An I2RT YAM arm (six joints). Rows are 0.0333 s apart.
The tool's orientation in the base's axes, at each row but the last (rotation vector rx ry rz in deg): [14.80 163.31 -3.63]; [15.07 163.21 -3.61]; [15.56 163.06 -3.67]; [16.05 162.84 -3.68]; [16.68 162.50 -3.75]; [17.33 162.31 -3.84]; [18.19 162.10 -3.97]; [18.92 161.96 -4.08]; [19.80 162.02 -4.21]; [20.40 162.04 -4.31]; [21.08 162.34 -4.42]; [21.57 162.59 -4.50]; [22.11 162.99 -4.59]
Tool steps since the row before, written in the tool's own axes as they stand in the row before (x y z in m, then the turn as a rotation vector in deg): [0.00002 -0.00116 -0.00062 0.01 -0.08 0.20]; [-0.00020 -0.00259 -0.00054 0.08 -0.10 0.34]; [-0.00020 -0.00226 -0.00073 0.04 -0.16 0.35]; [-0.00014 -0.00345 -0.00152 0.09 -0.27 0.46]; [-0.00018 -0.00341 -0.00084 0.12 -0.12 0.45]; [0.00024 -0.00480 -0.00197 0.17 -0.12 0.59]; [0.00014 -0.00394 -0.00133 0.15 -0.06 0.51]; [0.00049 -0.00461 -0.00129 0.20 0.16 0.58]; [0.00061 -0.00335 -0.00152 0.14 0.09 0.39]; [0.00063 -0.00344 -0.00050 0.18 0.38 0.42]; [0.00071 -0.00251 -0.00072 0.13 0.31 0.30]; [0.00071 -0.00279 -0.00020 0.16 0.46 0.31]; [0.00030 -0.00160 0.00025 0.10 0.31 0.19]
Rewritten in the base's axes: [-0.00040 -0.00109 0.00061 0.03 -0.09 -0.19]; [-0.00044 -0.00254 0.00062 0.00 -0.11 -0.35]; [-0.00044 -0.00220 0.00080 0.03 -0.17 -0.34]; [-0.00097 -0.00330 0.00155 -0.01 -0.28 -0.46]; [-0.00077 -0.00331 0.00091 -0.01 -0.13 -0.46]; [-0.00180 -0.00449 0.00189 -0.02 -0.13 -0.61]; [-0.00139 -0.00370 0.00129 -0.01 -0.07 -0.53]; [-0.00189 -0.00427 0.00116 0.02 0.15 -0.62]; [-0.00181 -0.00298 0.00133 0.00 0.09 -0.42]; [-0.00158 -0.00314 0.00035 0.04 0.37 -0.46]; [-0.00150 -0.00219 0.00053 0.04 0.30 -0.33]; [-0.00145 -0.00250 0.00004 0.05 0.46 -0.35]; [-0.00064 -0.00149 -0.00029 0.04 0.31 -0.22]
